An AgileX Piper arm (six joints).
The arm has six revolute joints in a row. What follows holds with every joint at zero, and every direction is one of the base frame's. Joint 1 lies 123.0 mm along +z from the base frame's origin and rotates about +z. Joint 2 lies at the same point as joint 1 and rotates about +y. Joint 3 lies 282.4 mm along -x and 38.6 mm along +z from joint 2 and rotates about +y. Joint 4 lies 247.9 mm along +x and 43.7 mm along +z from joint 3 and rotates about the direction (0.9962, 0, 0.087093). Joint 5 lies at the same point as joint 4 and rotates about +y. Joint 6 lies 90.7 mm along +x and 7.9 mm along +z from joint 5 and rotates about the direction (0.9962, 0, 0.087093). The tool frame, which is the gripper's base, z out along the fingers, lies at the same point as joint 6; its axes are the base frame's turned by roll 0.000, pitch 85.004 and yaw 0.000 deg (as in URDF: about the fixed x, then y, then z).
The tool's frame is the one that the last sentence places.
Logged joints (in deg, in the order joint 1, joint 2, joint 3, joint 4, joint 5, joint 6), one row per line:
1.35 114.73 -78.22 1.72 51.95 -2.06
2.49 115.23 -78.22 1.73 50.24 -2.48
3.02 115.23 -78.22 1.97 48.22 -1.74
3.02 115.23 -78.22 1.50 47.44 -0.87
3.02 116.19 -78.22 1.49 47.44 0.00
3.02 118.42 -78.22 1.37 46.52 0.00
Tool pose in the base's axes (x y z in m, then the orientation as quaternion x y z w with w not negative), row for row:
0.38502 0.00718 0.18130 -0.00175 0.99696 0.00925 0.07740
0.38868 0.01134 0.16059 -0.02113 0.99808 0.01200 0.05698
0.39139 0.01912 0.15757 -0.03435 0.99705 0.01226 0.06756
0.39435 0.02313 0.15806 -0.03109 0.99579 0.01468 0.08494
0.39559 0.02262 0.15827 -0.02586 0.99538 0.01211 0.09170
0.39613 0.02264 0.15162 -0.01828 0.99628 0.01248 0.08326
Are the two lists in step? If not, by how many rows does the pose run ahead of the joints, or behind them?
The pose runs 1 row behind the joints: the pose in row i belongs to the joints in row i - 1.
